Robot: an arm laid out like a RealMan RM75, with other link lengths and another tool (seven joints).
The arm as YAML. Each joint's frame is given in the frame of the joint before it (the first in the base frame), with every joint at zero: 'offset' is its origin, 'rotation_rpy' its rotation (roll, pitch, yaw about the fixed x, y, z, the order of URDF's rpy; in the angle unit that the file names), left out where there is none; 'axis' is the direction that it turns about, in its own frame. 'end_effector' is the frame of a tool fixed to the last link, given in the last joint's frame.
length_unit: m
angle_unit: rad
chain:
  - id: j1
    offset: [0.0, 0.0, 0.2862]
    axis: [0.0, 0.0, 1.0]
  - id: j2
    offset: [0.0, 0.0, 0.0]
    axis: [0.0, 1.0, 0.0]
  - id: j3
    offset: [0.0, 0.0, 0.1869]
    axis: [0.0, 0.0, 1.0]
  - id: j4
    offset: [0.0, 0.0, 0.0]
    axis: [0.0, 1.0, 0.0]
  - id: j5
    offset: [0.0, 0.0, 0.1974]
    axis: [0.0, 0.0, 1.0]
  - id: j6
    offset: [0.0, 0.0, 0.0]
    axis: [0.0, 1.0, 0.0]
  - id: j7
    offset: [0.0, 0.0, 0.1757]
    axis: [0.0, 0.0, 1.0]
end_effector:
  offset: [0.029, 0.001, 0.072]
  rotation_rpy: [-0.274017, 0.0, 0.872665]
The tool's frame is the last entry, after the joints.
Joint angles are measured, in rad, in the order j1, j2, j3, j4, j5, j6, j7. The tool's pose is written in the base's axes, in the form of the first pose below.
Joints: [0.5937, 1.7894, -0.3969, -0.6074, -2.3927, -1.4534, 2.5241]
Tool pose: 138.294, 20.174, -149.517, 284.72, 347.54, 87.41
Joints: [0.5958, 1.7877, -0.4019, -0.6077, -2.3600, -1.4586, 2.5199]
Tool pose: 136.986, 19.640, -148.846, 277.42, 351.66, 89.28
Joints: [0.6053, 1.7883, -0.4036, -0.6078, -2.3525, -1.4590, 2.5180]
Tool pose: 136.720, 19.530, -148.124, 272.56, 355.03, 89.31
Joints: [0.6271, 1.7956, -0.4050, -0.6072, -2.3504, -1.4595, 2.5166]
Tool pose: 136.750, 19.065, -146.744, 263.18, 360.00, 85.98
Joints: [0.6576, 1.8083, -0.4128, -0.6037, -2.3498, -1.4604, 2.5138]
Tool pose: 137.305, 18.194, -144.630, 250.11, 364.91, 78.72
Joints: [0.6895, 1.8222, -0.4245, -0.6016, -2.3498, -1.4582, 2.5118]
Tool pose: 138.020, 17.473, -142.414, 236.91, 369.76, 71.04
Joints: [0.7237, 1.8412, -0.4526, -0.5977, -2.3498, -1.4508, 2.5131]
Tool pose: 139.533, 16.567, -139.892, 223.20, 372.83, 59.18
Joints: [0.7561, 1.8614, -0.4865, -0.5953, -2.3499, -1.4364, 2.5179]
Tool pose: 141.158, 15.946, -137.601, 210.97, 375.60, 47.08
